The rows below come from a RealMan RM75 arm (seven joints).
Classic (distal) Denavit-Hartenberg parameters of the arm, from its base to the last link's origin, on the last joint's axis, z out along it. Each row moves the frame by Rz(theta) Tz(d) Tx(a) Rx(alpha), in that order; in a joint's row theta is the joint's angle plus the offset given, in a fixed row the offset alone. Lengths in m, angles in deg.
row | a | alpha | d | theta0
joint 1 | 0 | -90 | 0.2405 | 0
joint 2 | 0 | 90 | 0 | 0
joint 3 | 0 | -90 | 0.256 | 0
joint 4 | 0 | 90 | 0 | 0
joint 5 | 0 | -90 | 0.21 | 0
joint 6 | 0 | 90 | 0 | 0
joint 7 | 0 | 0 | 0.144 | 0
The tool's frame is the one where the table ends.
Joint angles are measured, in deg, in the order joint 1, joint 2, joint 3, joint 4, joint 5, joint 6, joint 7. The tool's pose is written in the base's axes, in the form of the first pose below.
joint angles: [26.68, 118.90, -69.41, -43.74, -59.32, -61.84, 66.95]
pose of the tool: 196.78 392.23 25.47 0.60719 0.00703 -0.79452 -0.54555 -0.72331 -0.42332
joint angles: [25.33, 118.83, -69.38, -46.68, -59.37, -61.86, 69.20]
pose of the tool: 194.50 389.96 34.29 0.59159 0.01327 -0.80613 -0.55238 -0.72166 -0.41724
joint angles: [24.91, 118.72, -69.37, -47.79, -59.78, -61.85, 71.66]
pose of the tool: 193.60 389.25 37.33 0.57632 -0.00497 -0.81721 -0.56652 -0.72314 -0.39512
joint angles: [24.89, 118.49, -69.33, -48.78, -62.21, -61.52, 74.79]
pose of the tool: 193.24 389.54 36.98 0.58339 -0.03826 -0.81129 -0.57147 -0.72913 -0.37655
